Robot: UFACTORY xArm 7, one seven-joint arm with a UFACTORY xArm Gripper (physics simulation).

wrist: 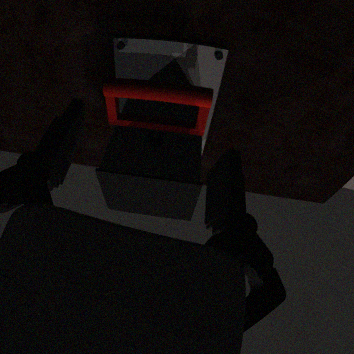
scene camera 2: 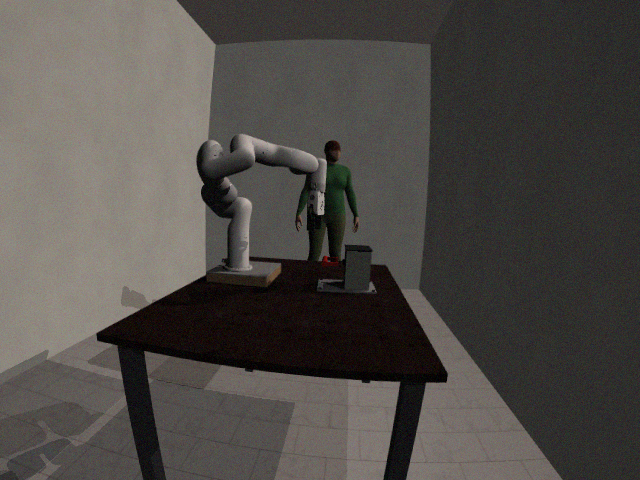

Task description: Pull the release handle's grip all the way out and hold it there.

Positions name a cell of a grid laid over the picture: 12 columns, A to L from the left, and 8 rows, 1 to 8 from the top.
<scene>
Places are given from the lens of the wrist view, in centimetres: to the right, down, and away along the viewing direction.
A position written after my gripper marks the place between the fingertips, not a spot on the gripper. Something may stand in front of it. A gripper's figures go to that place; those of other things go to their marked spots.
my gripper (wrist: F4): -1, -2, 13
light grey base plate (wrist: F2): -1, -17, 31
</scene>
